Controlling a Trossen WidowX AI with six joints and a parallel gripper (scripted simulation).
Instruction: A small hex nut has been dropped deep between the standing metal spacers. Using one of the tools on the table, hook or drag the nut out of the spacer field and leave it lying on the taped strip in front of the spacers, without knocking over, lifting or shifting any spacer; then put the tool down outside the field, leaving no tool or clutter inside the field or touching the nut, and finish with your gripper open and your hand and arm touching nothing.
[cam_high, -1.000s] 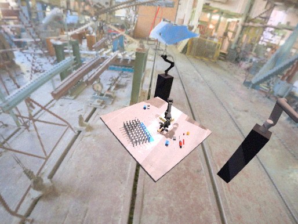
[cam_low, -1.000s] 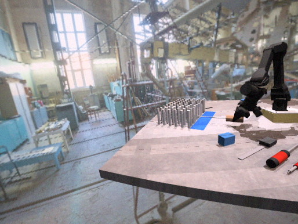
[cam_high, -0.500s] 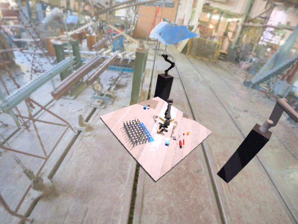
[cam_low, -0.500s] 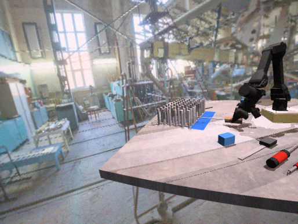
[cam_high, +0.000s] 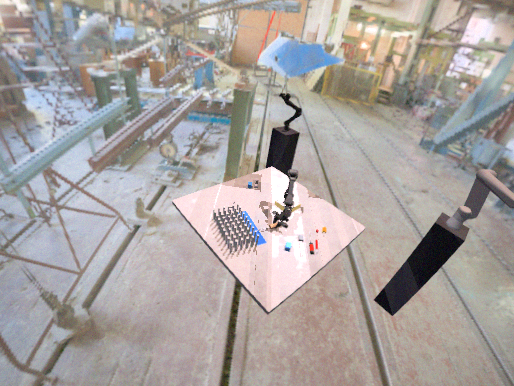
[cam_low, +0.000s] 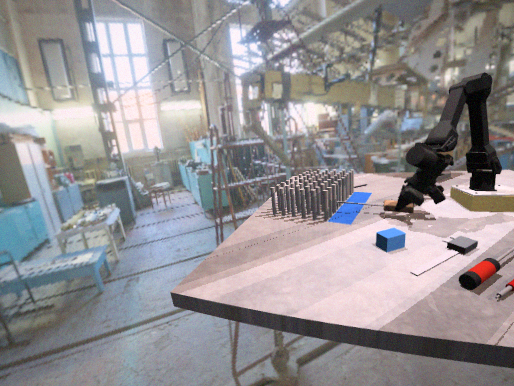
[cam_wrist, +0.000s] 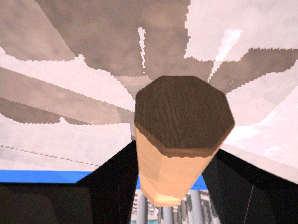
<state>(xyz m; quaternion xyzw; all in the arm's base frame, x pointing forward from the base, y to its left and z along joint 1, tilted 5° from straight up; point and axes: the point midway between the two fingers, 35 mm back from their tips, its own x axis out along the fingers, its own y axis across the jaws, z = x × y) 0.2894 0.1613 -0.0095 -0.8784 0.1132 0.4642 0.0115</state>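
The blue taped strip is 140 mm ahead of my gripper tip, 120 mm to the right of it and 30 mm below it.
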